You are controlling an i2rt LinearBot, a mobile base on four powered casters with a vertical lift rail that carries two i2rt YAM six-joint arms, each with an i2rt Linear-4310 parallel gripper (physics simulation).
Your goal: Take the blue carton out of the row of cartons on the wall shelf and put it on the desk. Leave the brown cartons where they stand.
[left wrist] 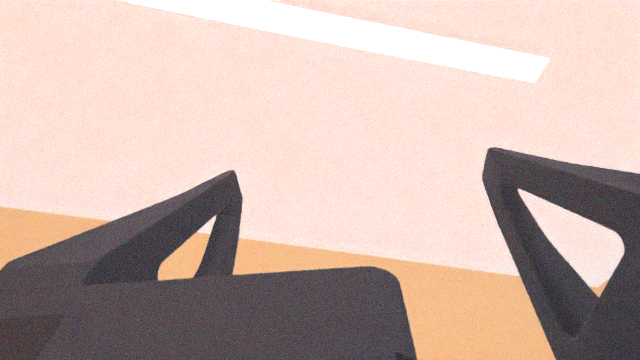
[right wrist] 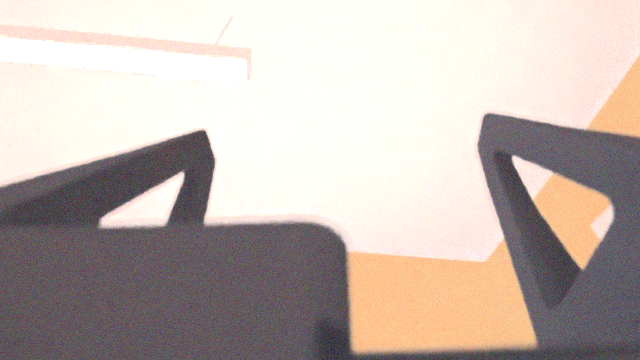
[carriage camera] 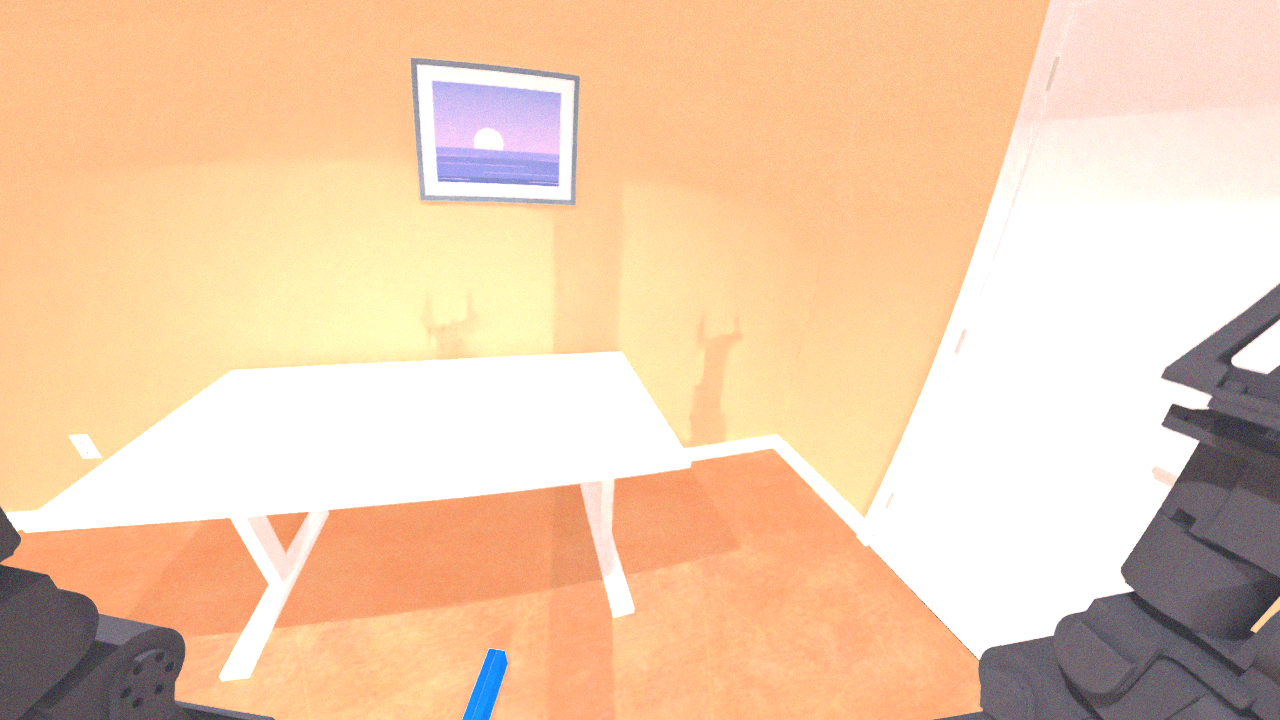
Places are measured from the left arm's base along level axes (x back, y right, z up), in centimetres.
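Where they show: left gripper, fingertip midpoint: (left wrist: 358, 173); right gripper, fingertip midpoint: (right wrist: 342, 137).
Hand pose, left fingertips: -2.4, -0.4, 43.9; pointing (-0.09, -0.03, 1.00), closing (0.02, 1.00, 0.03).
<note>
After its pixels a point has its place, as x, y, z.
The white desk (carriage camera: 429, 429) {-80.9, -17.1, -23.0} stands against the orange wall in the carriage view. The wall shelf, the blue carton and the brown cartons do not show as such in these views. My left gripper (left wrist: 358, 173) {-2.4, -0.4, 43.9} is open and empty in the left wrist view, its fingers pointing up toward the pale ceiling; in the carriage view part of its arm shows at the lower left. My right gripper (right wrist: 342, 137) {-2.6, 70.0, 44.3} is open and empty in the right wrist view, also against the ceiling; its arm stands at the right edge of the carriage view.
A long blue bar (carriage camera: 486, 685) {-44.2, 2.5, -87.0} shows low in front of the desk; I cannot tell what it belongs to. A framed sunset picture (carriage camera: 496, 132) {-136.8, -10.6, 60.1} hangs above the desk. A white door (carriage camera: 1092, 358) {-67.6, 166.0, 16.7} is on the right. Ceiling lights (left wrist: 400, 42) {-21.9, 12.9, 112.7} (right wrist: 125, 62) {-23.8, 17.2, 112.7} show in both wrist views.
</note>
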